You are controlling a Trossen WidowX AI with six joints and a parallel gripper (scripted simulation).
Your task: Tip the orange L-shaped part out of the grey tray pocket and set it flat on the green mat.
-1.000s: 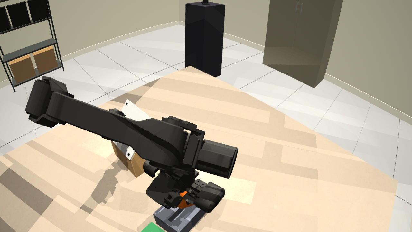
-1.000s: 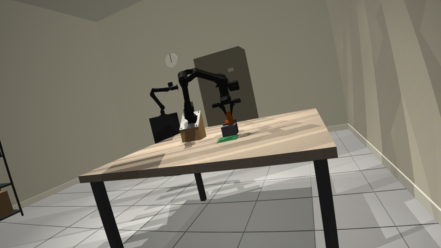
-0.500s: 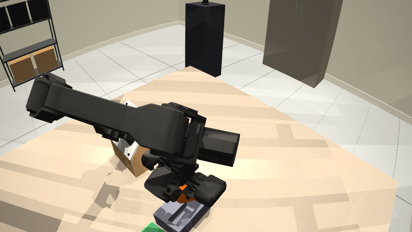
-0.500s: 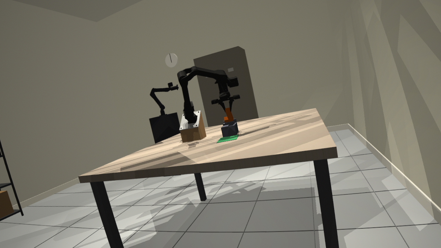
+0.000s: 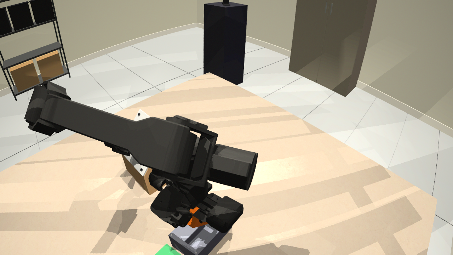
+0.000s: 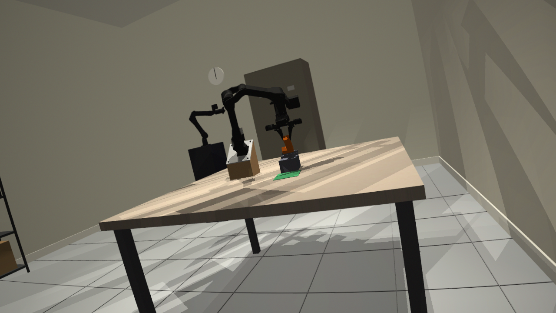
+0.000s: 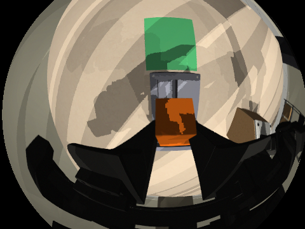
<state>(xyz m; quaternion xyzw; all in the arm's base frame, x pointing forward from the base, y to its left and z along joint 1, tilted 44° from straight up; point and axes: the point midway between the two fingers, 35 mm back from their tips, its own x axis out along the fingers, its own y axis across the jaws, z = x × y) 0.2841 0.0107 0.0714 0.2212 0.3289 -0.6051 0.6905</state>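
Now: gripper tip 1 cm short of the green mat, 13 cm to the left of it and 17 cm above it. The rest, counted from my gripper tip: orange L-shaped part 2 cm behind, 3 cm to the left, 3 cm below.
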